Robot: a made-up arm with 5 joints.
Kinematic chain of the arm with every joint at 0, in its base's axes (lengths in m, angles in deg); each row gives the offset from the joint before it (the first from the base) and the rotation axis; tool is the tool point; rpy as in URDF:
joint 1: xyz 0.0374 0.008 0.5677 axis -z
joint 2: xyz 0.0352 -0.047 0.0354 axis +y
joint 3: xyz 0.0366 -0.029 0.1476 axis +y
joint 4: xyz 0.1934 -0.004 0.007 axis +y
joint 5: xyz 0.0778 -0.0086 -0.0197 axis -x
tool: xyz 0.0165 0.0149 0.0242 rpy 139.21 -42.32 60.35
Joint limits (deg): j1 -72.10..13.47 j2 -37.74..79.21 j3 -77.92..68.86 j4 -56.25..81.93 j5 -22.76..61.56
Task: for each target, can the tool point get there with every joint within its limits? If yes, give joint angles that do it. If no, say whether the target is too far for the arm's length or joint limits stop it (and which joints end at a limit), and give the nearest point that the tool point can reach.
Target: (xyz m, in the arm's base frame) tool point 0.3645 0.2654 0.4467
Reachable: yes | joints -46.58 70.27 -38.78 13.24 47.97
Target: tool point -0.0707 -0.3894 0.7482
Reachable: no: joint limits stop it (at a limit: joint 2, joint 3, joint 4, joint 5) | nearest point -0.0222 -0.2110 0.9185 | short by 0.251 m
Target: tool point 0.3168 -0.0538 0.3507
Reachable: yes | joints -1.81 69.29 -1.21 15.77 7.63
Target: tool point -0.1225 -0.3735 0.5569
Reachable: no: joint limits stop it (at a limit: joint 2, joint 3, joint 5) | nearest point -0.0038 -0.0902 0.5096 | short by 0.311 m
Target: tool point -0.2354 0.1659 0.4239
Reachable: no: joint limits stop it (at a limit: joint 1, joint 2, joint 3, joint 5) | nearest point -0.0431 -0.0346 0.4685 | short by 0.281 m
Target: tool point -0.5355 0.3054 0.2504
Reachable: no: too far | nearest point -0.0392 -0.0356 0.4537 | short by 0.636 m
